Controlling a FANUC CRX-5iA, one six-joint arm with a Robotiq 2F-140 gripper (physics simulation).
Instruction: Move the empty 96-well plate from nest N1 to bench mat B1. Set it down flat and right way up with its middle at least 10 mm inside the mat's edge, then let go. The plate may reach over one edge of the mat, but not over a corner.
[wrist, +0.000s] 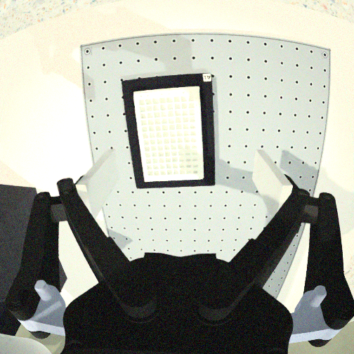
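Note:
The pale 96-well plate (169, 135) sits in the black frame of nest N1 (209, 145), left of the middle of the wrist view, with its grid of wells facing up. A small white tag marked A1 is at the nest's upper right corner. My gripper (184, 163) is open wide and empty. Its two pale finger pads stand apart in the view, one to the left of the nest's lower part and one to the right, touching neither the nest nor the plate. Bench mat B1 does not show in the wrist view.
The nest stands on a grey perforated board (270, 115) with dark holes and a thin dark edge. A pale surface (40, 110) surrounds the board. A dark block (17, 225) is at the left edge. Speckled floor (25, 15) shows at the top corners. Shadows lie on the board.

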